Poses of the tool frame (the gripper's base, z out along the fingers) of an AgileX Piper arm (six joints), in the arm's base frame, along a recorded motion.
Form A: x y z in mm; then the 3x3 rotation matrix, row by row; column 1 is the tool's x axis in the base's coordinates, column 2 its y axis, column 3 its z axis. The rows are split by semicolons.
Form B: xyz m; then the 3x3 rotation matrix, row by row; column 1 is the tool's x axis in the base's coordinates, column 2 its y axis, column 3 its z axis. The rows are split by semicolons. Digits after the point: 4 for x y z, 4 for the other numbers.
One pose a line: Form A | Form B
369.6 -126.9 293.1; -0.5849 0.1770 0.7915; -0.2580 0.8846 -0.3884; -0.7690 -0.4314 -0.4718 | 0.3696 -0.1269 0.2931; -0.5849 0.1770 0.7915; -0.2580 0.8846 -0.3884; -0.7690 -0.4314 -0.4718
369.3 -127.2 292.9; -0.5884 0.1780 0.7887; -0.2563 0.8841 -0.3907; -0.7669 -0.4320 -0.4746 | 0.3693 -0.1272 0.2929; -0.5884 0.1780 0.7887; -0.2563 0.8841 -0.3907; -0.7669 -0.4320 -0.4746
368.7 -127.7 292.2; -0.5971 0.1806 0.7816; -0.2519 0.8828 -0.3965; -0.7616 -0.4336 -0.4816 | 0.3687 -0.1277 0.2922; -0.5971 0.1806 0.7816; -0.2519 0.8828 -0.3965; -0.7616 -0.4336 -0.4816
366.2 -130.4 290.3; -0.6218 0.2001 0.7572; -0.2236 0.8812 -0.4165; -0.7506 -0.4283 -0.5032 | 0.3662 -0.1304 0.2903; -0.6218 0.2001 0.7572; -0.2236 0.8812 -0.4165; -0.7506 -0.4283 -0.5032
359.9 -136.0 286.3; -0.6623 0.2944 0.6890; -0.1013 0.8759 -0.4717; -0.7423 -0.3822 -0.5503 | 0.3599 -0.1360 0.2863; -0.6623 0.2944 0.6890; -0.1013 0.8759 -0.4717; -0.7423 -0.3822 -0.5503
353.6 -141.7 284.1; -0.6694 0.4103 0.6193; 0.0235 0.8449 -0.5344; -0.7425 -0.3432 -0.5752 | 0.3536 -0.1417 0.2841; -0.6694 0.4103 0.6193; 0.0235 0.8449 -0.5344; -0.7425 -0.3432 -0.5752
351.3 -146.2 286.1; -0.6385 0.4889 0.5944; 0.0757 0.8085 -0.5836; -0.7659 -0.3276 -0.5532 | 0.3513 -0.1462 0.2861; -0.6385 0.4889 0.5944; 0.0757 0.8085 -0.5836; -0.7659 -0.3276 -0.5532
